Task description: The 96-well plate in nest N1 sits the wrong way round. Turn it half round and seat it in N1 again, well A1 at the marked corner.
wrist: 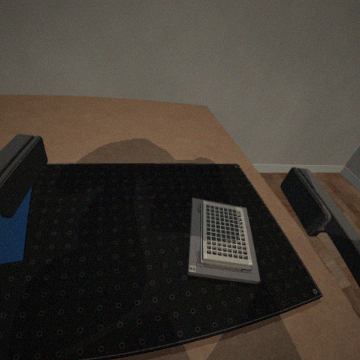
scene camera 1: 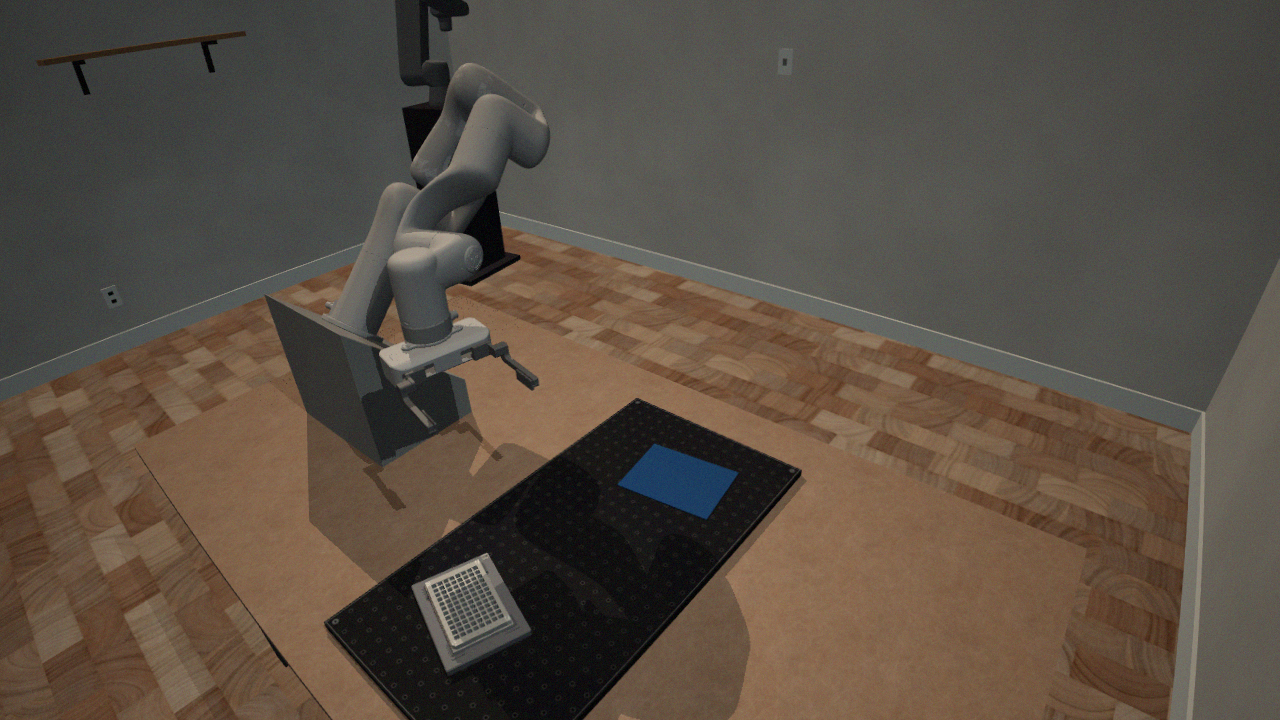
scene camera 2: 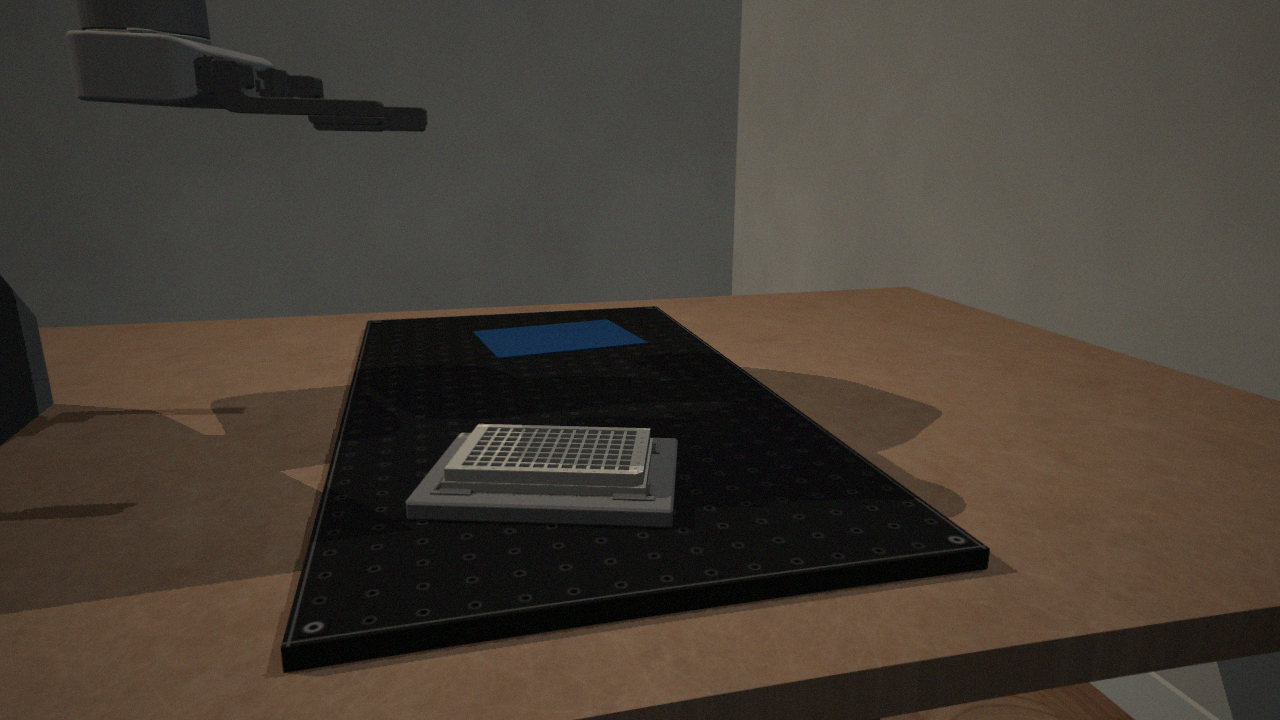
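The white 96-well plate (scene camera 1: 469, 601) (scene camera 2: 550, 450) (wrist: 226, 232) lies flat in the grey nest N1 (scene camera 1: 436, 628) (scene camera 2: 663, 483) (wrist: 196, 250). The nest is near one end of the black perforated board. In the wrist view, a small pale mark (wrist: 192, 269) shows on the nest's lower left corner, beside the plate. The plate's lettering is too small to read. My gripper (scene camera 1: 484, 404) (wrist: 167, 187) is wide open and empty. It hangs high, off the board on the arm's base side, well apart from the plate. In scene camera 2 the fingers show at the upper left, side-on.
The black board (scene camera 1: 572, 680) (scene camera 2: 760, 528) (wrist: 145, 310) lies on the brown table (scene camera 1: 895, 573) (scene camera 2: 1029, 429) (wrist: 125, 117). A flat blue rectangle (scene camera 1: 678, 480) (scene camera 2: 559, 338) (wrist: 14, 235) lies at the board's other end. A grey angled block (scene camera 1: 335, 385) stands by the arm's base.
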